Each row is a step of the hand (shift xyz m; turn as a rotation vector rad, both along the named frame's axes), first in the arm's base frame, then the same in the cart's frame.
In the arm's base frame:
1: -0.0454 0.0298 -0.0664 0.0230 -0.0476 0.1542
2: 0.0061 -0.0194 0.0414 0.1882 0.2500 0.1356
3: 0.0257 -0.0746 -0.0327 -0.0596 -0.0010 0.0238
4: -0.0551 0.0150 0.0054 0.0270 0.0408 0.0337
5: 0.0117 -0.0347 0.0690 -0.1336 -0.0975 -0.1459
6: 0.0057 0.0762 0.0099 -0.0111 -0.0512 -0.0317
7: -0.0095 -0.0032 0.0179 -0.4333 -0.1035 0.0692
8: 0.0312 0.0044 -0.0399 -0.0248 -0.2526 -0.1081
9: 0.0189 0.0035 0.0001 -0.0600 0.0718 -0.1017
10: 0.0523 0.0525 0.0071 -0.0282 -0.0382 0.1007
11: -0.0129 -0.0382 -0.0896 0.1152 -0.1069 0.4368
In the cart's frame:
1: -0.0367 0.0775 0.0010 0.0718 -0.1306 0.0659
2: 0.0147 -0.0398 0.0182 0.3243 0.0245 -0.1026
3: -0.0637 -0.0454 -0.0343 -0.0063 0.0104 0.0630
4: -0.0051 0.0304 0.0484 0.0589 -0.0010 -0.0074
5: 0.0233 -0.0686 0.0292 -0.2058 0.0678 0.0412
6: 0.0613 0.0465 -0.0044 -0.0594 -0.0141 -0.0042
7: 0.0058 -0.0085 0.0178 -0.1778 0.0654 0.4091
8: -0.0113 0.0128 -0.0479 -0.2525 -0.1092 -0.0204
9: 0.0090 -0.0053 -0.0161 -0.0347 0.1335 -0.0083
10: 0.0591 0.0120 -0.0437 0.0271 -0.0726 0.0800
11: -0.0875 0.0286 -0.0344 0.2402 -0.3707 0.1427

